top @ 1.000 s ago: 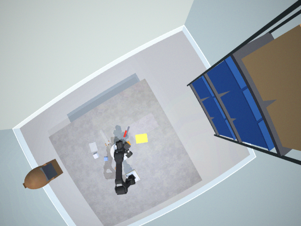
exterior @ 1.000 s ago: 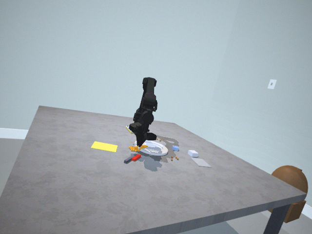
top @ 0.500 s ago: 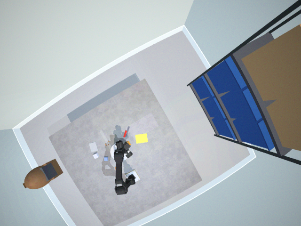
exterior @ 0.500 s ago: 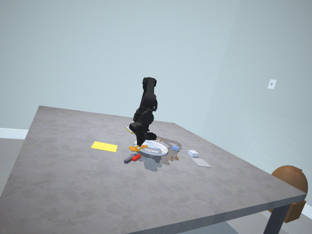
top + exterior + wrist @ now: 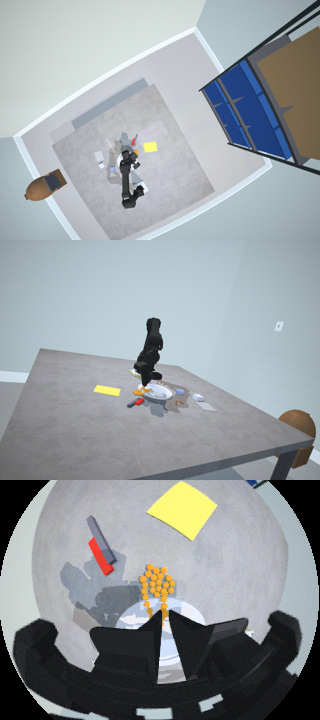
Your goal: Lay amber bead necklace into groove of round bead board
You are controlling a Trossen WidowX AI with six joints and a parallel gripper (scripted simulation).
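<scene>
My gripper tip is now 9 cm to the right of the round white bead board and 3 cm above it. The rest, counted from my gripper tip: yellow sheet 18 cm to the right, 4 cm below, 4 cm behind; blue block 26 cm to the left, 4 cm ahead, 3 cm below; grey tool 11 cm ahead, 10 cm to the right, 3 cm below.
</scene>
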